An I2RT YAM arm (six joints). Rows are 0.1 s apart.
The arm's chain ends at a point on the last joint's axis. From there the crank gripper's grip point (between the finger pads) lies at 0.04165 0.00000 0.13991 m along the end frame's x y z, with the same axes.
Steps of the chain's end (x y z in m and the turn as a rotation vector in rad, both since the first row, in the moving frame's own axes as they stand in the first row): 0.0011 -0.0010 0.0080 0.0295 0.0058 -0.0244; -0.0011 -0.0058 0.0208 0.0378 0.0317 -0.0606; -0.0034 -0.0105 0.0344 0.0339 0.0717 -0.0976; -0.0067 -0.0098 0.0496 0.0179 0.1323 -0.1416; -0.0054 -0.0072 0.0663 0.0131 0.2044 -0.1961; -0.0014 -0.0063 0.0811 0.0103 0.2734 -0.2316
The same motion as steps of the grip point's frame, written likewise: 0.0018 -0.0061 0.0077 0.0295 0.0058 -0.0244; 0.0031 -0.0137 0.0193 0.0378 0.0317 -0.0606; 0.0061 -0.0197 0.0309 0.0339 0.0717 -0.0976; 0.0107 -0.0194 0.0428 0.0179 0.1323 -0.1416; 0.0210 -0.0198 0.0549 0.0131 0.2044 -0.1961; 0.0332 -0.0215 0.0647 0.0103 0.2734 -0.2316
